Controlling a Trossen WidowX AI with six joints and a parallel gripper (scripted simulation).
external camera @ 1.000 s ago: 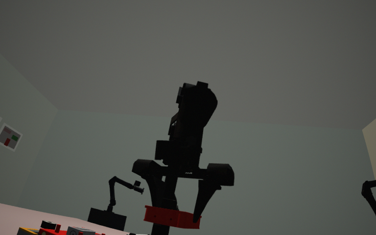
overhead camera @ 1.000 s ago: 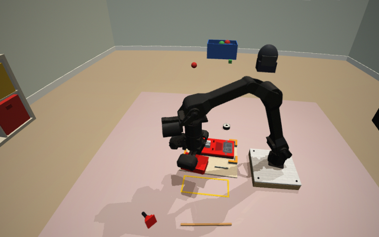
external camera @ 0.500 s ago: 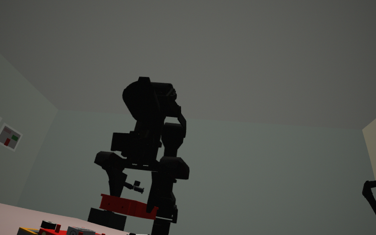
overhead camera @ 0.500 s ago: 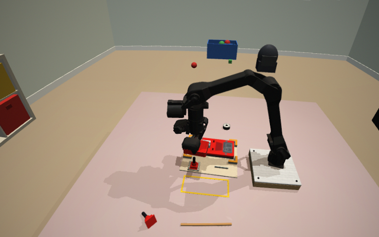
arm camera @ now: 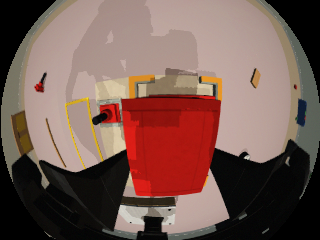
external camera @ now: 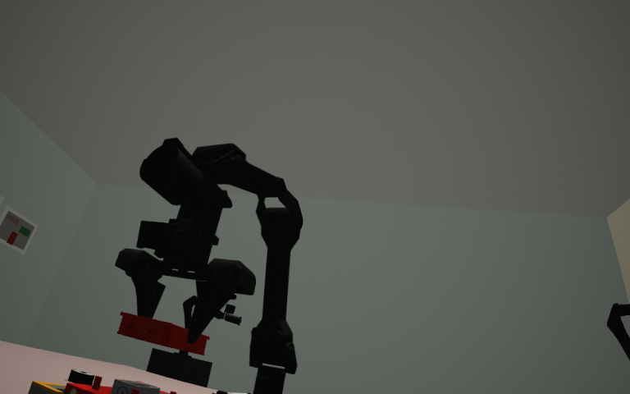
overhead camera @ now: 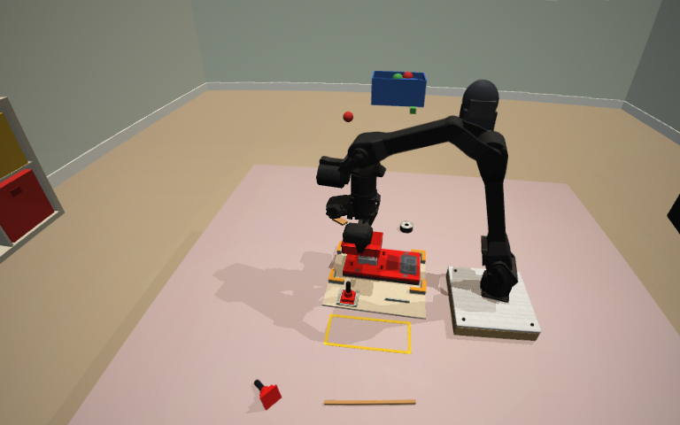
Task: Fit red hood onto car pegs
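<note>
My gripper tip is now 4 cm past the beige jig, 1 cm to the left of it and 9 cm above it. Round my gripper tip: wooden stick (12 cm behind, 33 cm to the left, 10 cm below); red hood (1 cm above).
</note>
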